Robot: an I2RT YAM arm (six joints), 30 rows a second.
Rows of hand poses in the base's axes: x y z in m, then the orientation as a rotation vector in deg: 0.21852 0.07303 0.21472 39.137 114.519 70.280; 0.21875 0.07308 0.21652 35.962 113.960 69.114; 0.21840 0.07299 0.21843 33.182 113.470 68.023; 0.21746 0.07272 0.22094 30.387 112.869 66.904; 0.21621 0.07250 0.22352 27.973 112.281 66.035; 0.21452 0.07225 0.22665 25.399 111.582 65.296; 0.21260 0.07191 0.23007 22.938 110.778 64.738; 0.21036 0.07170 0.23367 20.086 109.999 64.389; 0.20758 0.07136 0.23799 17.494 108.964 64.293; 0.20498 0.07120 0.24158 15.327 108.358 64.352; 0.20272 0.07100 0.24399 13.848 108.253 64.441; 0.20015 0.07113 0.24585 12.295 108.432 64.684; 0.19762 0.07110 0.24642 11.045 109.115 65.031; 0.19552 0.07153 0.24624 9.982 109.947 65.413
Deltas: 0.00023 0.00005 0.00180 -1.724 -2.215 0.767; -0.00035 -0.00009 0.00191 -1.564 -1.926 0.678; -0.00094 -0.00027 0.00251 -1.571 -2.003 0.657; -0.00125 -0.00022 0.00258 -1.280 -1.756 0.611; -0.00169 -0.00025 0.00313 -1.225 -1.888 0.740; -0.00192 -0.00034 0.00342 -1.040 -1.878 0.751; -0.00224 -0.00021 0.00360 -1.047 -1.987 1.115; -0.00278 -0.00034 0.00432 -0.716 -2.018 1.029; -0.00260 -0.00016 0.00359 -0.581 -1.434 1.053; -0.00226 -0.00020 0.00241 -0.457 -0.705 0.866; -0.00257 0.00013 0.00186 -0.470 -0.461 1.098; -0.00253 -0.00003 0.00057 -0.448 0.116 1.154; -0.00210 0.00043 -0.00018 -0.402 0.333 1.113
